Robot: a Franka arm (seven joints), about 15 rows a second.
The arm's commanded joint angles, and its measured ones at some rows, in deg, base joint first. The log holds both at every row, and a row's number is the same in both.
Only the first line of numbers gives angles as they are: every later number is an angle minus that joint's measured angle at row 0.
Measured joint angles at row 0:
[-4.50 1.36 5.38 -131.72 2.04 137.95 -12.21]
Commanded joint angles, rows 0 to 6:
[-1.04 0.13 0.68 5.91 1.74 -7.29 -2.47]
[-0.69 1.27 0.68 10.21 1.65 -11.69 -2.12]
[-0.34 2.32 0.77 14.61 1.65 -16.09 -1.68]
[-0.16 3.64 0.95 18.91 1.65 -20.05 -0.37]
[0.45 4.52 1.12 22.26 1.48 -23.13 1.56]
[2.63 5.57 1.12 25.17 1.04 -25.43 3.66]
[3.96 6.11 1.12 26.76 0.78 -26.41 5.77]
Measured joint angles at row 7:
[1.63 2.18 0.68 20.56 0.07 -23.13 2.18]
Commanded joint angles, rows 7 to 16:
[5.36 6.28 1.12 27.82 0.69 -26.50 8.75]
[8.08 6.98 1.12 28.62 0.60 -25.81 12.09]
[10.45 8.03 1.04 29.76 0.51 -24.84 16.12]
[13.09 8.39 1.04 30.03 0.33 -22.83 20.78]
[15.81 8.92 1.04 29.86 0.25 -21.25 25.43]
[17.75 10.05 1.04 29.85 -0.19 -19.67 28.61]
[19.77 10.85 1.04 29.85 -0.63 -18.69 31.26]
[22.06 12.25 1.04 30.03 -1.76 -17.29 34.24]
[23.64 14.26 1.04 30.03 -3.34 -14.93 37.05]
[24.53 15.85 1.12 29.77 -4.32 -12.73 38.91]
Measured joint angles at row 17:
[23.48 12.03 1.17 28.40 -2.20 -15.68 35.47]
